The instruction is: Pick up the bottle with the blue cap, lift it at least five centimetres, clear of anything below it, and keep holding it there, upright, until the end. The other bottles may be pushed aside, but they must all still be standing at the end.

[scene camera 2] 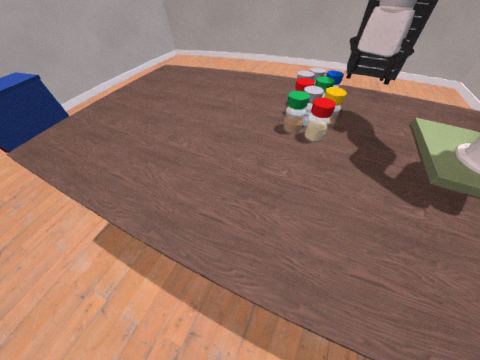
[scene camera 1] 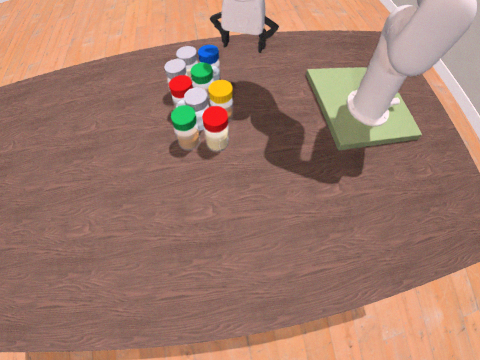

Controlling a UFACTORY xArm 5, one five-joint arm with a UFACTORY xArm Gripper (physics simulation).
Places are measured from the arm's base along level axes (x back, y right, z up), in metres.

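Pixels of known places: gripper, fingertip midpoint: (scene camera 2: 366, 75) (scene camera 1: 243, 46); arm's base, link origin: (scene camera 1: 367, 108).
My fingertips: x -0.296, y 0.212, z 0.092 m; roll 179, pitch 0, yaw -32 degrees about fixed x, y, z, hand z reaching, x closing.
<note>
Ahead of a thing's pixels: the offset from my fingertips to its top centre.
The blue-capped bottle @(dy +0.027, dx -0.088, dz -0.013 m) (scene camera 1: 209, 55) (scene camera 2: 335, 77) stands upright at the far right corner of the bottle cluster. A grey-capped bottle @(dy +0.042, dx -0.145, dz -0.013 m) (scene camera 1: 186, 55) (scene camera 2: 317, 73) is on its left and a green-capped bottle @(dy -0.043, dx -0.121, dz -0.013 m) (scene camera 1: 202, 74) (scene camera 2: 324, 83) is in front of it; its lower body is partly hidden. My gripper (scene camera 1: 243, 47) (scene camera 2: 376, 65) is open and empty. It hangs in the air, to the right of the blue cap in both views. In scene camera 2 its dark fingers are hard to tell from the black chair behind.
Yellow-capped @(dy -0.120, dx -0.093, dz -0.013 m) (scene camera 1: 220, 93) (scene camera 2: 335, 96), front red-capped @(dy -0.198, dx -0.125, dz -0.013 m) (scene camera 1: 215, 120) (scene camera 2: 323, 108) and front green-capped @(dy -0.172, dx -0.190, dz -0.013 m) (scene camera 1: 184, 120) (scene camera 2: 298, 100) bottles stand upright among several others. The green base plate (scene camera 1: 325, 100) (scene camera 2: 427, 150) carries the arm's base at the right. The table's far edge runs behind the cluster.
</note>
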